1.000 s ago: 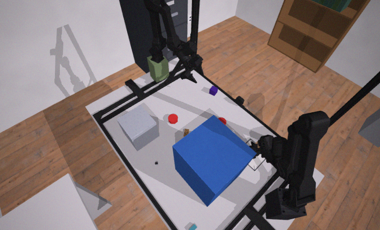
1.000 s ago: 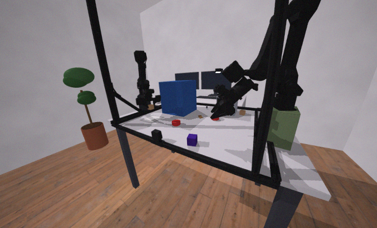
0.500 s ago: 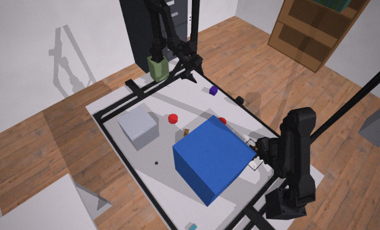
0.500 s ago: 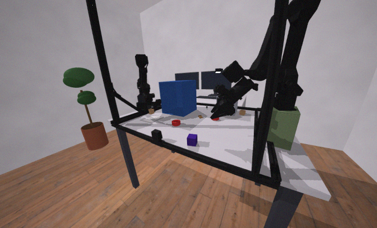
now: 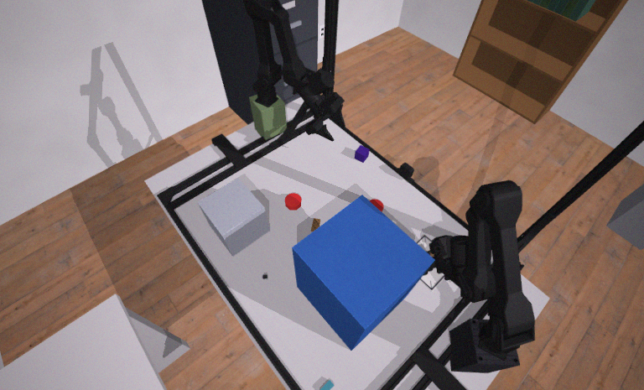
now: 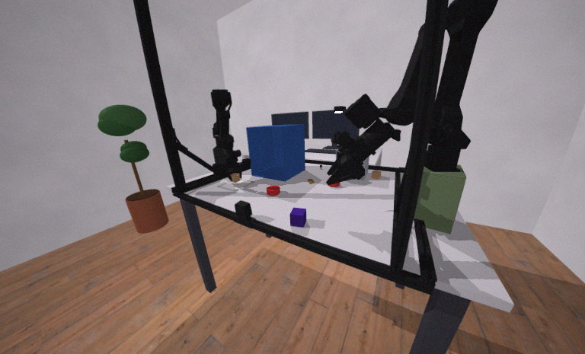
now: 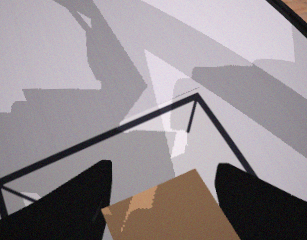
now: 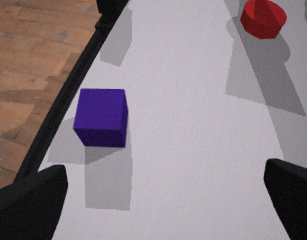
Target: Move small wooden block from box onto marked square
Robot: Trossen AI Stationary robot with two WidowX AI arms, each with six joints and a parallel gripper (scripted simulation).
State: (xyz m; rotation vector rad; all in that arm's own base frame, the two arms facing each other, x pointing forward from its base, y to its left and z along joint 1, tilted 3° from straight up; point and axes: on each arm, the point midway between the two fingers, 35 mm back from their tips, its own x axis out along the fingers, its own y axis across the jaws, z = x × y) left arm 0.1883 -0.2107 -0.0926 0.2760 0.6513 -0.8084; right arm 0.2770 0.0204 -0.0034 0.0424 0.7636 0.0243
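Now: the marked square 6 cm below my left hand. Also, from my left hand: box roof: 26 cm ahead, 22 cm above, 7 cm to the right; then purple cube: 46 cm to the right, 11 cm behind, 4 cm below.
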